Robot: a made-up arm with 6 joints. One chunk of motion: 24 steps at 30 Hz.
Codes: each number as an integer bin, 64 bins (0 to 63) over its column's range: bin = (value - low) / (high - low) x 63, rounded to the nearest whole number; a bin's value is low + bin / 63 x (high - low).
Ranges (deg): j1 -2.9..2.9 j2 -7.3..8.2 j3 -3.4..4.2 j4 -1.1..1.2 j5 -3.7..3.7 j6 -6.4..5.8
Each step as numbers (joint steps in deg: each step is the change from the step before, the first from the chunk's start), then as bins.
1 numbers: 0.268 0.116 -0.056 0.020 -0.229 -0.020
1 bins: 34 30 28 31 30 33
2 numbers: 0.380 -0.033 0.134 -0.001 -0.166 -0.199
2 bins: 36 30 29 30 30 32
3 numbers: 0.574 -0.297 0.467 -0.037 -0.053 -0.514
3 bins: 38 28 32 29 31 30
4 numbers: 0.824 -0.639 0.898 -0.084 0.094 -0.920
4 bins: 40 27 36 28 32 28
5 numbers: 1.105 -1.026 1.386 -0.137 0.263 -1.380
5 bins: 44 26 40 26 34 26
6 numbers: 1.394 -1.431 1.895 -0.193 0.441 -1.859
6 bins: 47 24 44 25 35 23
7 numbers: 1.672 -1.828 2.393 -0.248 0.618 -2.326
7 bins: 50 22 48 23 37 21
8 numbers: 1.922 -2.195 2.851 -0.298 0.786 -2.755
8 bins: 52 21 52 22 38 19
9 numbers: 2.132 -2.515 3.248 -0.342 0.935 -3.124
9 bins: 55 19 55 21 39 17
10 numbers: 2.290 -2.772 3.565 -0.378 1.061 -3.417
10 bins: 56 18 58 20 41 15
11 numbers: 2.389 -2.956 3.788 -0.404 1.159 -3.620
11 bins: 57 18 60 19 41 14
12 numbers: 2.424 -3.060 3.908 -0.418 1.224 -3.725
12 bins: 58 17 61 19 42 14
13 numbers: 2.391 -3.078 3.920 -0.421 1.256 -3.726
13 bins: 57 17 61 19 42 14
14 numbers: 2.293 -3.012 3.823 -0.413 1.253 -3.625
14 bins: 56 17 60 19 42 14
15 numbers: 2.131 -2.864 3.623 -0.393 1.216 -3.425
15 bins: 55 18 58 19 42 15
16 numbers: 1.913 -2.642 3.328 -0.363 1.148 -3.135
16 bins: 52 19 56 20 41 17
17 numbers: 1.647 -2.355 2.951 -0.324 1.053 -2.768
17 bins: 49 20 53 21 40 19
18 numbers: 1.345 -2.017 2.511 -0.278 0.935 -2.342
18 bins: 46 21 49 23 39 21
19 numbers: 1.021 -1.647 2.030 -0.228 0.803 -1.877
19 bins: 43 23 45 24 38 23
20 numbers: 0.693 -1.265 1.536 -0.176 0.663 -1.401
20 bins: 39 25 41 25 37 26
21 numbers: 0.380 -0.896 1.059 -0.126 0.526 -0.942
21 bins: 36 26 37 27 36 28
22 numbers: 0.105 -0.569 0.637 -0.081 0.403 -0.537
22 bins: 33 27 33 28 35 30
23 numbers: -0.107 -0.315 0.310 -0.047 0.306 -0.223
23 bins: 30 28 31 29 34 32
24 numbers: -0.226 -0.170 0.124 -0.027 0.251 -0.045
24 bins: 29 29 29 29 34 33
